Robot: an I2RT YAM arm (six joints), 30 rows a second.
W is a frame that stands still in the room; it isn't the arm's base.
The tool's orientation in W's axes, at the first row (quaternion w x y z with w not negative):
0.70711 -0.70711 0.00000 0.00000
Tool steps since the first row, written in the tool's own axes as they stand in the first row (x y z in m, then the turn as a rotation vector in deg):
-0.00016 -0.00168 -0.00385 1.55 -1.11 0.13
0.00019 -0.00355 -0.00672 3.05 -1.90 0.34
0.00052 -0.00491 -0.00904 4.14 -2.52 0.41
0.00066 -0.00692 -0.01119 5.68 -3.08 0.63
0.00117 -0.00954 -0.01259 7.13 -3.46 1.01
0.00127 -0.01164 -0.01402 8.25 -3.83 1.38
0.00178 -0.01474 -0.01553 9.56 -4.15 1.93
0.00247 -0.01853 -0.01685 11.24 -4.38 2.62
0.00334 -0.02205 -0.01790 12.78 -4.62 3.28
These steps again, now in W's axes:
-0.00016 -0.00385 0.00168 1.55 0.13 1.11
0.00019 -0.00672 0.00355 3.05 0.34 1.90
0.00052 -0.00904 0.00491 4.14 0.41 2.52
0.00066 -0.01119 0.00692 5.68 0.63 3.08
0.00117 -0.01259 0.00954 7.13 1.01 3.46
0.00127 -0.01402 0.01164 8.25 1.38 3.83
0.00178 -0.01553 0.01474 9.56 1.93 4.15
0.00247 -0.01685 0.01853 11.24 2.62 4.38
0.00334 -0.01790 0.02205 12.78 3.28 4.62

